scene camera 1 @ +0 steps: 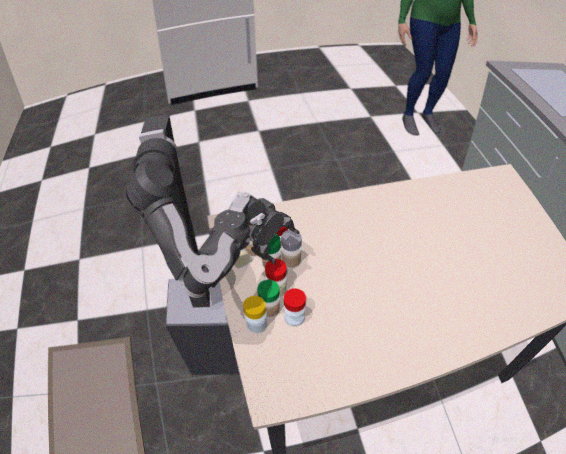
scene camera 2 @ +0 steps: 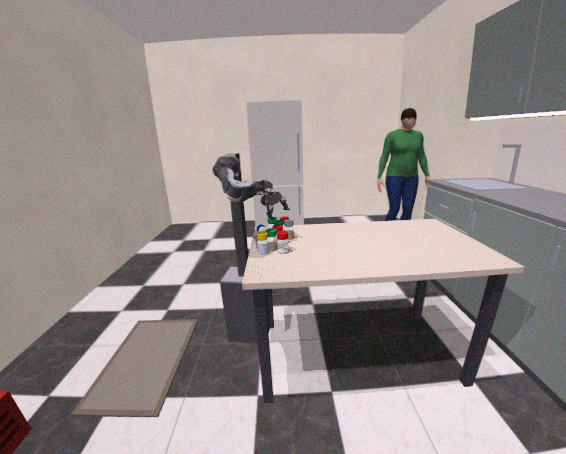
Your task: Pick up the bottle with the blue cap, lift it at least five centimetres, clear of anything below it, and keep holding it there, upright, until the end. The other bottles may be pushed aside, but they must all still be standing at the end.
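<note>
The blue cap (scene camera 2: pixel 261 228) shows small behind the yellow-capped bottle (scene camera 1: pixel 255 314) (scene camera 2: pixel 262 244) at the table's left edge. Its bottle's body is mostly hidden, so I cannot tell whether it is upright; in scene camera 1 the cap does not show. My gripper (scene camera 1: pixel 284 246) (scene camera 2: pixel 279 212) is partly open and empty, pointing down above the back bottles, to the right of and farther back than the blue cap. Below it are a grey-capped bottle (scene camera 1: pixel 291 249) (scene camera 2: pixel 288 229) and a green-capped bottle (scene camera 1: pixel 273 244), partly hidden by a finger.
A red-capped bottle (scene camera 1: pixel 275 271), a green-capped bottle (scene camera 1: pixel 269 295) and another red-capped bottle (scene camera 1: pixel 294 306) (scene camera 2: pixel 283 242) stand nearer the front. A back red cap (scene camera 1: pixel 283 230) (scene camera 2: pixel 284 218) is partly covered. The bottles stand close together on the table (scene camera 1: pixel 400 270) (scene camera 2: pixel 390 250).
</note>
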